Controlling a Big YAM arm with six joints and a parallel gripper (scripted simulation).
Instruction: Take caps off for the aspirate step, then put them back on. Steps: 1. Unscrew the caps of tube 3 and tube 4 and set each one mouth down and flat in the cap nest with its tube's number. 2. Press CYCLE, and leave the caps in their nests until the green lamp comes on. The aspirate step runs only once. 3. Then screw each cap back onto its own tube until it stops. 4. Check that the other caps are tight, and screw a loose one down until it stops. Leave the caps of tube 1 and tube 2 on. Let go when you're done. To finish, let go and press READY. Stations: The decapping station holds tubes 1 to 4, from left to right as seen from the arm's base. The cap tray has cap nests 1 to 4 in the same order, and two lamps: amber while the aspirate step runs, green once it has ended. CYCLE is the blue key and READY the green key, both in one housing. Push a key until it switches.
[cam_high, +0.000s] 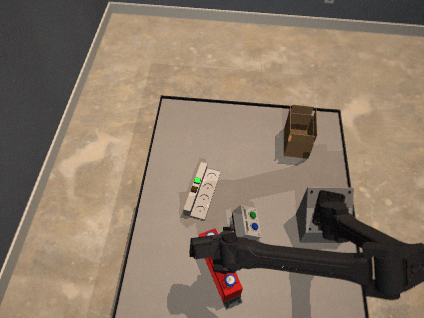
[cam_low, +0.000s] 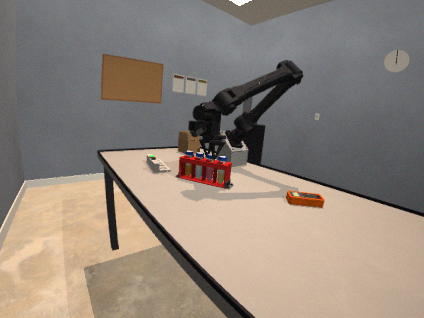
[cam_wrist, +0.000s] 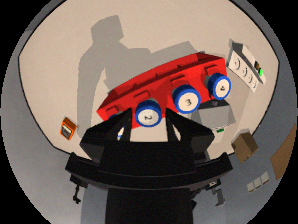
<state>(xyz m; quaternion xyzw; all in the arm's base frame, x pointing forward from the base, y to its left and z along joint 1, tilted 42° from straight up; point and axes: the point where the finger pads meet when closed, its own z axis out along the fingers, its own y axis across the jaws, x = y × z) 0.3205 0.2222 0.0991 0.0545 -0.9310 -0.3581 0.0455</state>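
My hand is 90 mm past the blue key, 170 mm to the left of it and 50 mm above it. From my hand the other things lie so: green key (80 mm behind, 220 mm to the right, 50 mm below); key housing (70 mm behind, 190 mm to the right, 60 mm below); blue tube cap (50 mm ahead, 90 mm to the right).
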